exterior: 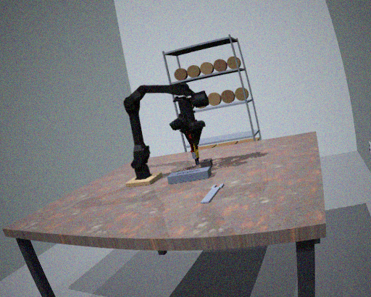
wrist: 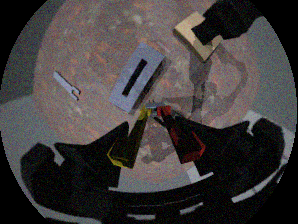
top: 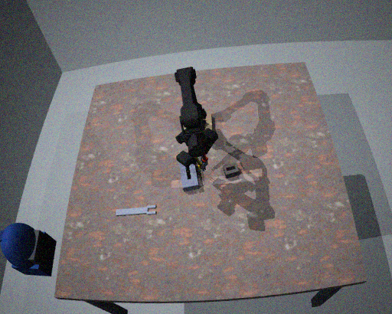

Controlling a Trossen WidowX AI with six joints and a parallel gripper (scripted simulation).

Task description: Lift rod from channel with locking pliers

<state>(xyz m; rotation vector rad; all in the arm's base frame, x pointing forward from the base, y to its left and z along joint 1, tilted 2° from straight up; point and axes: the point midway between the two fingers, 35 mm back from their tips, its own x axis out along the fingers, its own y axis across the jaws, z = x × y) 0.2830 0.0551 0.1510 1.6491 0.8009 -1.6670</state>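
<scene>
Right now my gripper tip is 2 cm past the grey channel block, 7 cm to the left of it and 12 cm above it. Also, from my gripper tip: flat grey forked bar: 19 cm ahead, 26 cm to the right, 14 cm below; small dark holster: 2 cm behind, 12 cm to the left, 13 cm below.
</scene>
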